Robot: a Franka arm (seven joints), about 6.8 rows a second.
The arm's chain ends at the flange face. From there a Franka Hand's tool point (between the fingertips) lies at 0.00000 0.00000 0.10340 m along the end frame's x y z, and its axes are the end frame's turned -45 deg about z.
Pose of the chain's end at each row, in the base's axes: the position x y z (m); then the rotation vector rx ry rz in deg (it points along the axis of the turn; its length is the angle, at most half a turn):
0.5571 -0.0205 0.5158 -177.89 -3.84 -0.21
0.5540 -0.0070 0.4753 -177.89 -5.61 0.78
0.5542 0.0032 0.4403 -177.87 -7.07 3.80
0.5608 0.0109 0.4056 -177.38 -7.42 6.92
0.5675 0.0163 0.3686 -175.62 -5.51 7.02
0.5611 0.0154 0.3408 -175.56 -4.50 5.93
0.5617 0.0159 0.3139 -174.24 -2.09 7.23
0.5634 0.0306 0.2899 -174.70 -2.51 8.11
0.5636 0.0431 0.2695 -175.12 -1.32 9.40
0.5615 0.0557 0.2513 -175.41 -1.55 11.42
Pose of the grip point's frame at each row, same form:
0.5573 -0.0168 0.4125 -163.07 -71.71 -1.42
0.5530 -0.0034 0.3720 -162.17 -73.24 -0.48
0.5497 0.0065 0.3371 -160.93 -74.28 2.34
0.5526 0.0148 0.3026 -159.71 -74.12 4.97
0.5590 0.0235 0.2658 -158.92 -71.75 4.01
0.5539 0.0229 0.2379 -159.49 -70.90 2.95
0.5530 0.0259 0.2113 -159.00 -68.11 3.39
0.5537 0.0396 0.1874 -159.05 -68.57 4.48
0.5525 0.0513 0.1670 -159.58 -67.52 5.91
0.5480 0.0632 0.1491 -159.31 -67.64 7.97

